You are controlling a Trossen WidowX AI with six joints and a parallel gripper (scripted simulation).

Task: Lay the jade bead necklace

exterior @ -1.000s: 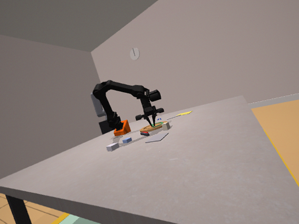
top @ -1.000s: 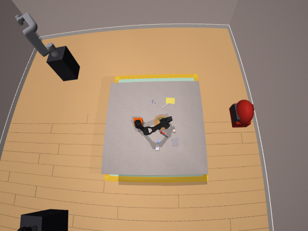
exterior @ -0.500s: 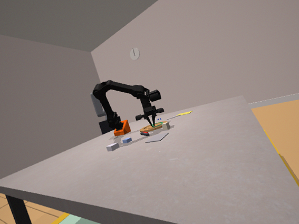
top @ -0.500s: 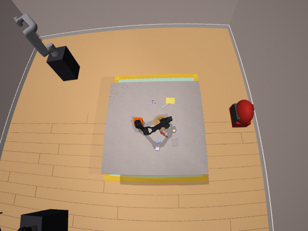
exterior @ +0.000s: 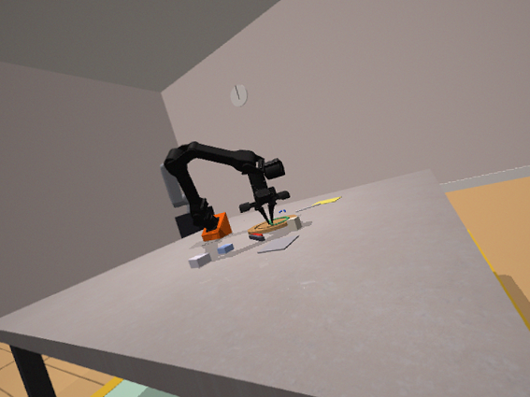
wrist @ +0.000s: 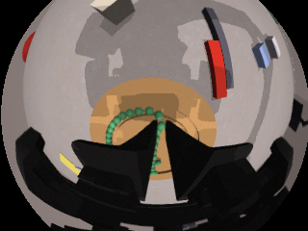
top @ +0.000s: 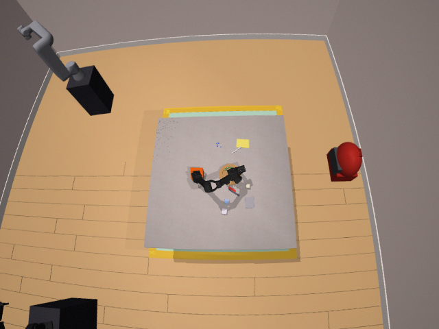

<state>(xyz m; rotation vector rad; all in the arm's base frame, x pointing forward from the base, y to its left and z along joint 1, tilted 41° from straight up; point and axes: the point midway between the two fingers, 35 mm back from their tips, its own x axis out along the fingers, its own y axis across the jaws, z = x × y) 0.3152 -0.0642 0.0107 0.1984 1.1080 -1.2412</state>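
Now: gripper tip 50 mm to the right of the round wooden bead board, 20 mm past it and 10 mm above it. Round my gripper tip: beige cube 130 mm ahead, 80 mm to the right; then red-handled tool 110 mm to the right, 10 mm below, 10 mm behind; then blue block 200 mm to the right, 70 mm behind, 10 mm below.
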